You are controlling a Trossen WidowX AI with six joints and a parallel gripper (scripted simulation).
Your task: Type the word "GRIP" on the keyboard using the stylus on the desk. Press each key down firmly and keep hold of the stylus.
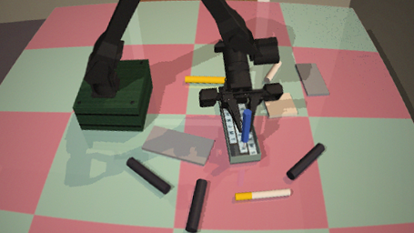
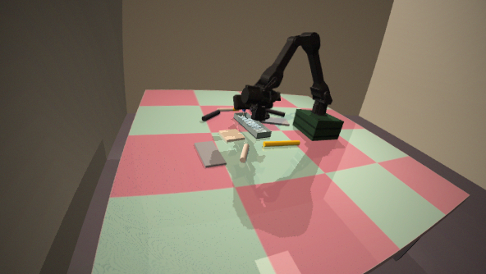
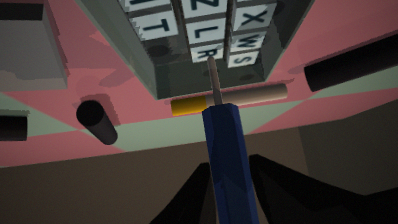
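Now: gripper tip 30 mm short of the yellow-tipped pen, 120 mm to the left of it and 70 mm above it. The rest, counted from my gripper tip: blue stylus (20 mm below); then stylus tip (50 mm below); then beige pad (100 mm ahead, 160 mm to the left, 70 mm below).
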